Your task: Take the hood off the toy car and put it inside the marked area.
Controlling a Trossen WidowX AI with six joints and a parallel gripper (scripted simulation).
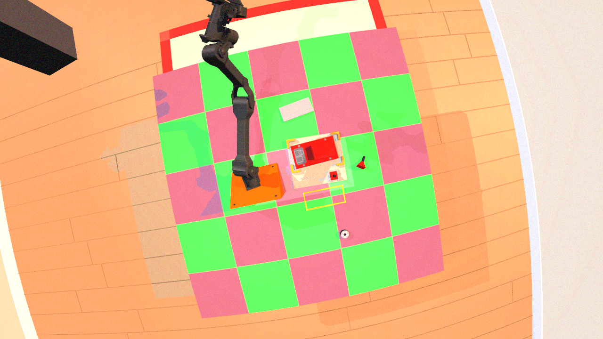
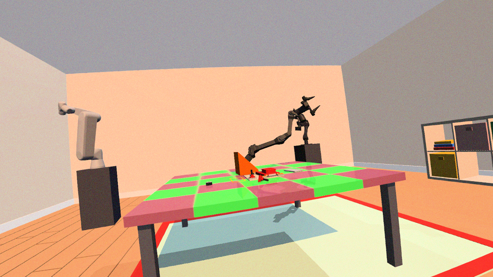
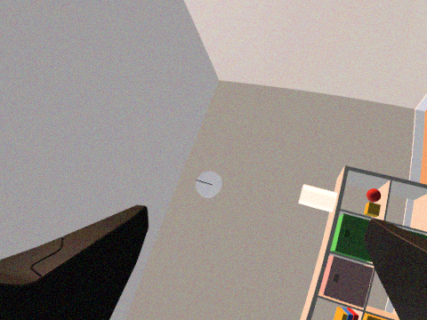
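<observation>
Right now my gripper tip is 590 mm to the left of the red hood, 500 mm above it and 120 mm short of it.
</observation>
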